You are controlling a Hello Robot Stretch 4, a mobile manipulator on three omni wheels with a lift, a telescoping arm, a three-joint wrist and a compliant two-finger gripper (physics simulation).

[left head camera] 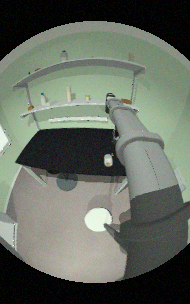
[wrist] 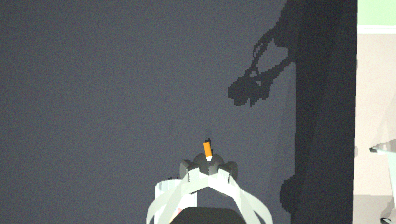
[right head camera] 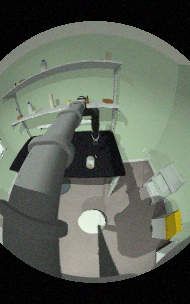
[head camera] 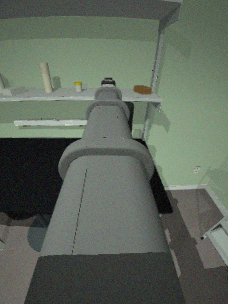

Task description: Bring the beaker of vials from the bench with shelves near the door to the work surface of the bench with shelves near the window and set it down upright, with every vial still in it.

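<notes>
The clear beaker stands upright on the black work surface of a bench with shelves. In the wrist view, part of the beaker shows left of the fingers, with small coloured things low inside. A small orange vial is outside the beaker on the work surface; whether it stands or lies is unclear. My gripper is shut, its tips together and empty, raised above the surface beyond the beaker and vial. In the head camera view my arm hides the beaker.
The lower shelf behind the bench holds a pale cylinder, a yellow-lidded jar and a brown block. My wrist is close to its edge. A white round seat and a yellow-sided box stand on the floor.
</notes>
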